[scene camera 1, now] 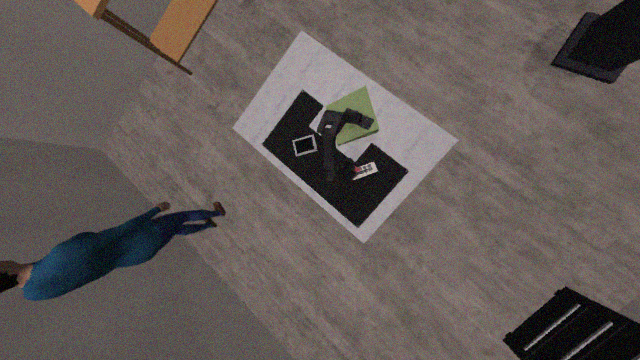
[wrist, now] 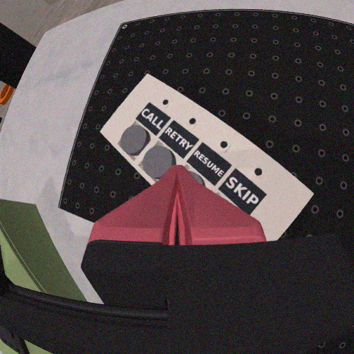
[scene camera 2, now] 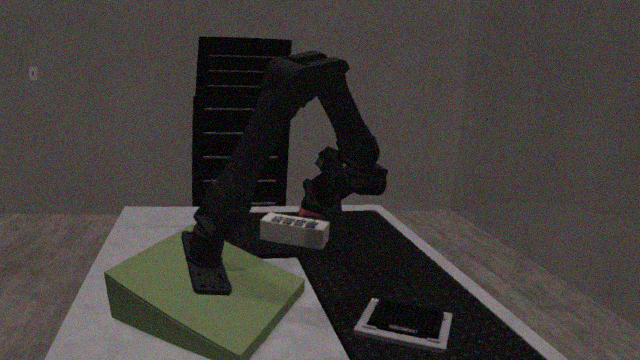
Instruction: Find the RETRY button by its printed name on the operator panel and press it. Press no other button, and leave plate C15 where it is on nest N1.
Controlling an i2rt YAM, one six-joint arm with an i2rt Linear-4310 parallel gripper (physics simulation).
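Seen in the pictures: gripper, between the fingertips: [scene camera 1: 360, 169] [scene camera 2: 299, 213]; arm's base, origin of its link: [scene camera 1: 357, 118] [scene camera 2: 203, 262].
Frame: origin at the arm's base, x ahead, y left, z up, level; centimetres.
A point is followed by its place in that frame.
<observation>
The white operator panel [scene camera 1: 371, 172] {z -0.6, x 25.9, y 24.3 cm} [scene camera 2: 294, 234] {z -2.9, x 26.1, y 16.2 cm} [wrist: 287, 199] stands on the black mat. In the wrist view, its labels read CALL, RETRY, RESUME and SKIP. The grey RETRY button [wrist: 158, 161] sits beside its RETRY label [wrist: 178, 138], with the CALL button [wrist: 133, 140] to its left. The RESUME button [wrist: 197, 177] is partly hidden by the fingers. My gripper [scene camera 1: 357, 170] {z 2.2, x 27.7, y 17.5 cm} [scene camera 2: 310, 213] {z 2.2, x 27.7, y 17.5 cm} [wrist: 176, 174] is shut and empty, its red tips appearing at the RETRY button's right edge; contact cannot be told. Plate C15 [scene camera 1: 305, 145] {z -3.3, x 30.6, y -23.9 cm} [scene camera 2: 407, 317] {z -3.3, x 30.3, y -25.6 cm} lies in the light-framed nest N1 [scene camera 1: 294, 148] [scene camera 2: 400, 341].
The green wedge [scene camera 1: 362, 102] {z 1.3, x -9.9, y -2.2 cm} [scene camera 2: 250, 305] {z -3.1, x 5.8, y -12.6 cm} [wrist: 42, 260] under the arm's base stands on the pale table [scene camera 1: 425, 137] {z -7.2, x -9.8, y 42.7 cm} beside the black perforated mat [scene camera 1: 350, 207] {z -5.9, x 52.9, y 24.1 cm} [scene camera 2: 400, 270] {z -5.9, x 43.8, y -5.1 cm}. A person [scene camera 1: 100, 250] is near the table, and a black drawer unit [scene camera 1: 570, 330] [scene camera 2: 240, 46] stands beyond it.
</observation>
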